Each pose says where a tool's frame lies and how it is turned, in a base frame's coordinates. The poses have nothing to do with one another.
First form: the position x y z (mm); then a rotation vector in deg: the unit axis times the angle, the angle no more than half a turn.
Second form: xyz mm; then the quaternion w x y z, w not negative. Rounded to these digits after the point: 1 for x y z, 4 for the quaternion.
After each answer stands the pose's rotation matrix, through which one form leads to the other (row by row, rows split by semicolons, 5 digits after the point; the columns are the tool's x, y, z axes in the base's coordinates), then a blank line. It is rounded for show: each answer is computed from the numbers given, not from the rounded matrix.
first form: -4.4, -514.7, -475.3, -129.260, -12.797, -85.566
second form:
-4.4, -514.7, -475.3, 0.2118, -0.8122, -0.0804, -0.5376
0.40897 0.35837 0.83923; -0.09715 -0.89734 0.43052; 0.90736 -0.25760 -0.33217

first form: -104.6, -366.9, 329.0, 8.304, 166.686, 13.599
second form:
-104.6, -366.9, 329.0, 0.1093, 0.0493, 0.9895, 0.0807
-0.97123 0.07990 0.22433; 0.11521 0.98211 0.14898; -0.20842 0.17054 -0.96306

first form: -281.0, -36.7, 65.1, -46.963, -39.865, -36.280
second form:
-281.0, -36.7, 65.1, 0.8116, -0.3838, -0.3258, -0.2965
0.61199 0.73125 -0.30124; -0.23120 0.52968 0.81608; 0.75632 -0.42978 0.49323

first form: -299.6, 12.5, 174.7, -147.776, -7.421, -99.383
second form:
-299.6, 12.5, 174.7, 0.0154, -0.8290, -0.0416, -0.5575
0.37490 0.08614 0.92306; 0.05190 -0.99606 0.07187; 0.92561 0.02097 -0.37789

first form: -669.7, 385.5, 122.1, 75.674, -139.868, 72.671
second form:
-669.7, 385.5, 122.1, 0.0450, 0.4324, -0.7991, 0.4152
-0.62207 -0.72840 0.28717; -0.65371 0.28131 -0.70252; 0.43093 -0.62474 -0.65115

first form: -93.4, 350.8, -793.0, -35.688, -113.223, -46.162
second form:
-93.4, 350.8, -793.0, 0.4433, -0.2512, -0.7968, -0.3249
-0.48085 0.68825 -0.54323; 0.11223 0.66277 0.74036; 0.86959 0.29504 -0.39594

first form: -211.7, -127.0, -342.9, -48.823, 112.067, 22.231
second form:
-211.7, -127.0, -342.9, 0.4676, -0.3474, 0.7973, 0.1582
-0.32143 -0.70180 0.63573; -0.40599 0.70866 0.57704; -0.85549 -0.07262 -0.51271

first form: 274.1, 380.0, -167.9, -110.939, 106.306, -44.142
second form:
274.1, 380.0, -167.9, 0.1748, -0.6833, 0.6547, -0.2719
-0.00518 -0.79967 0.60042; -0.98976 -0.08153 -0.11713; 0.14262 -0.59488 -0.79106

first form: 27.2, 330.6, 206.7, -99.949, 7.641, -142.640
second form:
27.2, 330.6, 206.7, 0.0494, -0.5726, 0.0438, -0.8172
-0.33938 0.03056 0.94015; -0.13083 -0.99129 -0.01500; 0.93151 -0.12809 0.34042

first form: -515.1, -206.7, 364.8, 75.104, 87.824, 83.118
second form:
-515.1, -206.7, 364.8, 0.3227, 0.4994, 0.5840, 0.5527
-0.29293 0.22654 0.92891; 0.93996 -0.10968 0.32317; 0.17509 0.96781 -0.18081

